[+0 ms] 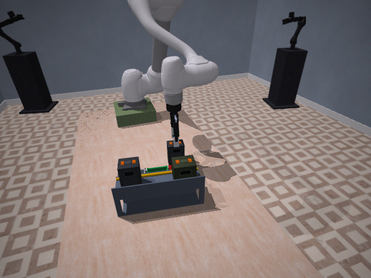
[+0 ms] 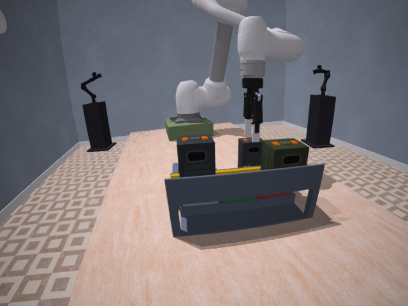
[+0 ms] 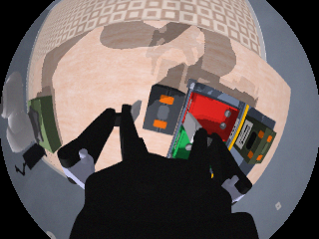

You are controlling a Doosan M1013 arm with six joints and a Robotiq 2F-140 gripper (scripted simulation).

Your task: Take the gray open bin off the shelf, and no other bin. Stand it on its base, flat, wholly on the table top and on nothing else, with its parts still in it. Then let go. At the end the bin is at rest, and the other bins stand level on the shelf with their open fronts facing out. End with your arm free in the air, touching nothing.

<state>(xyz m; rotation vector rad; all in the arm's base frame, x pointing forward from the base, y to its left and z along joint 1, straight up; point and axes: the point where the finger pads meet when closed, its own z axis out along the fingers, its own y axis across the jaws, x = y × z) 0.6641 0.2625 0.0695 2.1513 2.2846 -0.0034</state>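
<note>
Right now the gray open bin is 210 mm to the right of my hand, 170 mm ahead of it and 120 mm below it. The rest, counted from my hand: yellow rail: 220 mm ahead, 100 mm to the right, 50 mm below; then red bin: 160 mm ahead, 120 mm below, 10 mm to the left; then green bin: 170 mm ahead, 120 mm below, 100 mm to the right.
</note>
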